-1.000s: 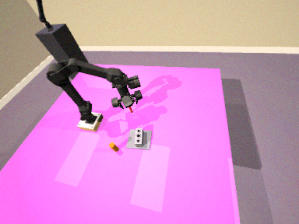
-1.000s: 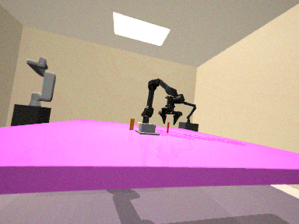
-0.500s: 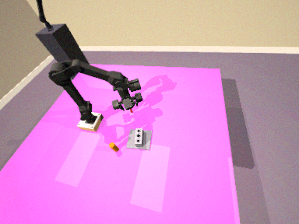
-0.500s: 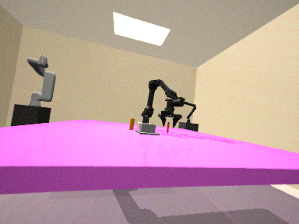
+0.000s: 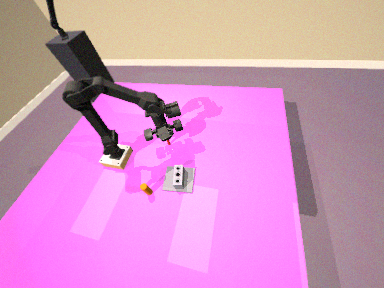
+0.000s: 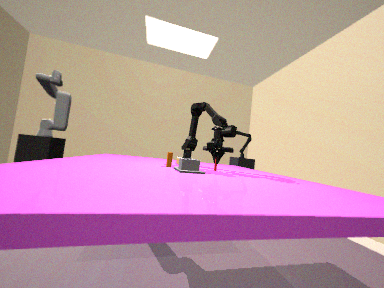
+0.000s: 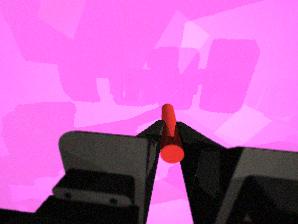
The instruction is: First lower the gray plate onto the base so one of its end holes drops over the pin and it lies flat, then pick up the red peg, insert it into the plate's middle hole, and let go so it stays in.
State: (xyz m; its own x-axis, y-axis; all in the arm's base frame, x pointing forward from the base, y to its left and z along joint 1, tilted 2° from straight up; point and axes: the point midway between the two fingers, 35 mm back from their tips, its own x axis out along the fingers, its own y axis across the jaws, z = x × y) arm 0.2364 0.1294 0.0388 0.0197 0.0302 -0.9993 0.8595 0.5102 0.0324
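My gripper tip is now 190 mm to the left of the gray plate and 120 mm short of it. Round my gripper tip: gray base (170 mm to the right, 110 mm ahead, 30 mm below); then red peg (right at my gripper tip); then orange cylinder (270 mm to the right, 10 mm behind).
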